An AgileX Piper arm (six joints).
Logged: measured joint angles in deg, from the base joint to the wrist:
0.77, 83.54, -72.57, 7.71, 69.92, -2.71
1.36, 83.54, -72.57, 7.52, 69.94, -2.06
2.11, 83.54, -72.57, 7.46, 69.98, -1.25
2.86, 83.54, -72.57, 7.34, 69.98, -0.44
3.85, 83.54, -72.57, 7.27, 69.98, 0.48
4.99, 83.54, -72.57, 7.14, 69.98, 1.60
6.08, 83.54, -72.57, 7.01, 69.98, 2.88
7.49, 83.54, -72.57, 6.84, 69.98, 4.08
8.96, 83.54, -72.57, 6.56, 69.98, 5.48
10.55, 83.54, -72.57, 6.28, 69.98, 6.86
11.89, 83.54, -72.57, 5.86, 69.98, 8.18
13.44, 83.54, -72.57, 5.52, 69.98, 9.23
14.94, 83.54, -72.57, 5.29, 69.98, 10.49
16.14, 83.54, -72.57, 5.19, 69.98, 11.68
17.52, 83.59, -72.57, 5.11, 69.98, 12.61
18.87, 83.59, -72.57, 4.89, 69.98, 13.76
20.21, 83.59, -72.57, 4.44, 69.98, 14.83
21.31, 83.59, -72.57, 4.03, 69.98, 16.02
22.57, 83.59, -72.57, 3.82, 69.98, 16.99
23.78, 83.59, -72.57, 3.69, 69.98, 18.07
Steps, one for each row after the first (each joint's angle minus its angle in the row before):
0.59, 0.00, 0.00, -0.19, 0.02, 0.65
0.75, 0.00, 0.00, -0.06, 0.04, 0.81
0.75, 0.00, 0.00, -0.12, 0.00, 0.81
0.99, 0.00, 0.00, -0.07, 0.00, 0.92
1.14, 0.00, 0.00, -0.13, 0.00, 1.12
1.09, 0.00, 0.00, -0.13, 0.00, 1.28
1.41, 0.00, 0.00, -0.17, 0.00, 1.20
1.47, 0.00, 0.00, -0.28, 0.00, 1.40
1.59, 0.00, 0.00, -0.28, 0.00, 1.38
1.34, 0.00, 0.00, -0.42, 0.00, 1.32
1.55, 0.00, 0.00, -0.34, 0.00, 1.05
1.50, 0.00, 0.00, -0.23, 0.00, 1.26
1.20, 0.00, 0.00, -0.10, 0.00, 1.19
1.38, 0.05, 0.00, -0.08, 0.00, 0.93
1.35, 0.00, 0.00, -0.22, 0.00, 1.15
1.34, 0.00, 0.00, -0.45, 0.00, 1.07
1.10, 0.00, 0.00, -0.41, 0.00, 1.19
1.26, 0.00, 0.00, -0.21, 0.00, 0.97
1.21, 0.00, 0.00, -0.13, 0.00, 1.08

